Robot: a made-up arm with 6 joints.
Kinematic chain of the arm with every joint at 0, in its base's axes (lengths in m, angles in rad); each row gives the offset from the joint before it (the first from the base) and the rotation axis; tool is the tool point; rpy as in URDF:
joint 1: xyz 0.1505 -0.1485 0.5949 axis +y
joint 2: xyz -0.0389 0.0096 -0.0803 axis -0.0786 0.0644 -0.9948
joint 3: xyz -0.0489 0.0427 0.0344 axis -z
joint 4: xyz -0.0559 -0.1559 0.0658 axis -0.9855 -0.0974 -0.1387
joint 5: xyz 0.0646 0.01 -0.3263 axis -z
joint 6: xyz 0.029 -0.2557 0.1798 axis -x
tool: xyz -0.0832 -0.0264 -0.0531 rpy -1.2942 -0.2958 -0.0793
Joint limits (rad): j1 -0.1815..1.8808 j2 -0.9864..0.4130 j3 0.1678..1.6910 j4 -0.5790..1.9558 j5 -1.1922..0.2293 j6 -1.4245..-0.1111
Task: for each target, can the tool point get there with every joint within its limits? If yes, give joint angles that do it. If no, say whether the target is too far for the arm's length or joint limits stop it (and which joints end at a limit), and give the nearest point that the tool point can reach.
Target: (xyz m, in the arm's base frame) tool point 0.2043 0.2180 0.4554
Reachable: no: joint limits stop it (at a limit: joint 1, joint 2, joint 3, joint 4, joint 5, joint 6) | nearest point -0.0121 0.1045 0.3326 | short by 0.273 m
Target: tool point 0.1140 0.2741 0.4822
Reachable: no: joint limits stop it (at a limit: joint 1, joint 2, joint 3, joint 4, joint 5, joint 6) | nearest point -0.0121 0.1045 0.3326 | short by 0.259 m
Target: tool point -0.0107 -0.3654 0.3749
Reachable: yes | joints -0.0049 0.2924 0.4670 -0.3178 -0.7997 -1.0761
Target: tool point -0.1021 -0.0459 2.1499
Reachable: no: too far | nearest point 0.0551 -0.1085 1.1819 | short by 0.983 m
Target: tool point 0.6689 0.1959 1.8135
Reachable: no: too far | nearest point 0.3765 -0.0009 1.1261 | short by 0.773 m
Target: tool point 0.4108 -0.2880 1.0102
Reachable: yes | joints 1.5449 0.1664 0.7693 1.4870 -0.2936 -0.4014
